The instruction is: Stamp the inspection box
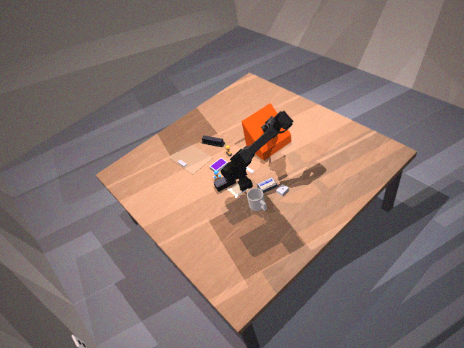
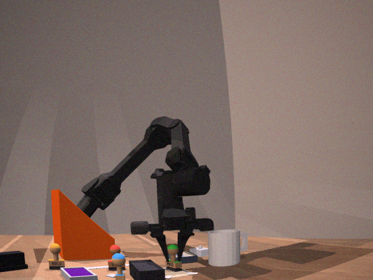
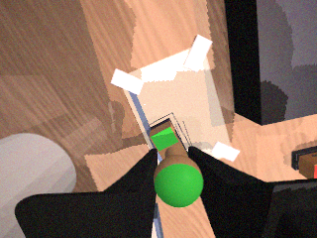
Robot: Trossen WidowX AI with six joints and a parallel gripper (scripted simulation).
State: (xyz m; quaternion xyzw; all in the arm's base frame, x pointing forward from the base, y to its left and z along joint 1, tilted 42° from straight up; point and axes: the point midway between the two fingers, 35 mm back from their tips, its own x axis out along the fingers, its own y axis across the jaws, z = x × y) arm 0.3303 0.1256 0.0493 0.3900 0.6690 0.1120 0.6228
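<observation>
Right now the white card is 10 mm ahead of my gripper tip, 20 mm to the right of it and 20 mm below it. Also, from my gripper tip: black box (50 mm ahead, 100 mm to the right, 10 mm below); blue tin (90 mm behind, 80 mm to the left, 10 mm below); green stamp (right at my gripper tip).
</observation>
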